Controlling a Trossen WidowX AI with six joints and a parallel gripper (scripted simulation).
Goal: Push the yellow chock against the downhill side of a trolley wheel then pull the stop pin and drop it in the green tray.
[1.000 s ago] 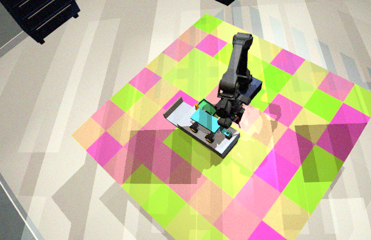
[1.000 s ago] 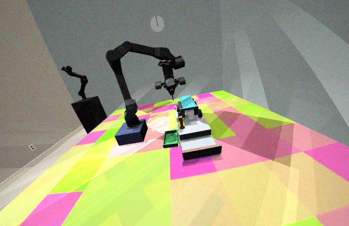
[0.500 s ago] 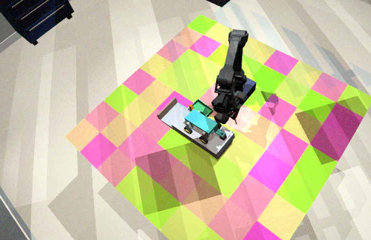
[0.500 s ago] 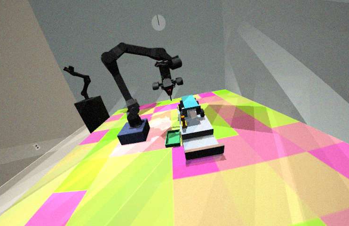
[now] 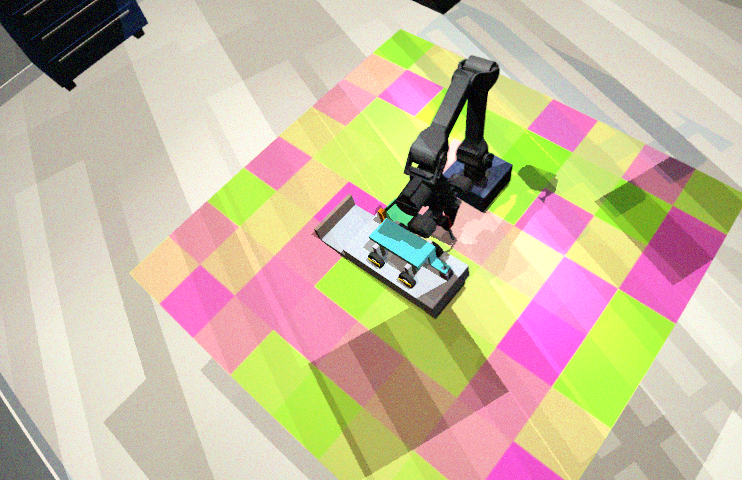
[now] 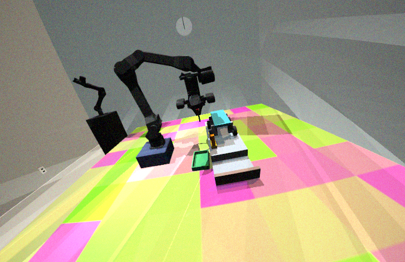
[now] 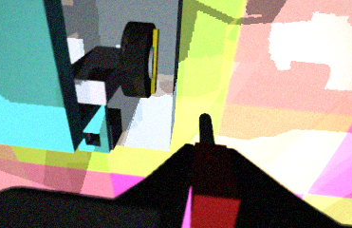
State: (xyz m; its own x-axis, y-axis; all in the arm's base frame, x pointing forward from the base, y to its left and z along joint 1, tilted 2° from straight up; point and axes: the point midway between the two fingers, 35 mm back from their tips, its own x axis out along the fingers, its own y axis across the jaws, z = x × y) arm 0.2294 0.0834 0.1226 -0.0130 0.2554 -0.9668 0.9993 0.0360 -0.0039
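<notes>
My gripper tip is 160 mm to the left of the yellow chock, 80 mm above it and 50 mm short of it. From my gripper tip the other things lie so: red-headed stop pin right at my gripper tip; trolley 100 mm ahead, 60 mm to the right, 50 mm below.
</notes>
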